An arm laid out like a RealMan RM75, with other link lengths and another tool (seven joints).
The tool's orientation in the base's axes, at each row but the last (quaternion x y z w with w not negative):
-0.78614, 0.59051, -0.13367, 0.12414
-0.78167, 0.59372, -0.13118, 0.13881
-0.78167, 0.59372, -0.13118, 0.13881
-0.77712, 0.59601, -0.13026, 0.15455
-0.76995, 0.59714, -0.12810, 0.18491
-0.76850, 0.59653, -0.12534, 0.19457
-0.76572, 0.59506, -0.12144, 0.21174
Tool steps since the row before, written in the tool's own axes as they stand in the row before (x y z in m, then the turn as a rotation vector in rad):
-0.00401, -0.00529, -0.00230, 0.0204, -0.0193, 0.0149
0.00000, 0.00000, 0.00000, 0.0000, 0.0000, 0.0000
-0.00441, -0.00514, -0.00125, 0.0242, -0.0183, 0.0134
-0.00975, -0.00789, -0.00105, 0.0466, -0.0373, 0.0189
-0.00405, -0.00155, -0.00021, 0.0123, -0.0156, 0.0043
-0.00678, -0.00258, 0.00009, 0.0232, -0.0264, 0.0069
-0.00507, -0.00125, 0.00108, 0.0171, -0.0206, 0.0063
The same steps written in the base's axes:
0.00285, 0.00521, 0.00376, 0.0280, -0.0138, -0.0058
0.00000, 0.00000, 0.00000, 0.0000, 0.0000, 0.0000
0.00297, 0.00550, 0.00290, 0.0276, -0.0178, -0.0046
0.00409, 0.01124, 0.00391, 0.0523, -0.0344, -0.0018
0.00024, 0.00423, 0.00096, 0.0185, -0.0079, 0.0027
0.00054, 0.00711, 0.00134, 0.0318, -0.0158, 0.0048
0.00022, 0.00533, -0.00003, 0.0250, -0.0112, 0.0030

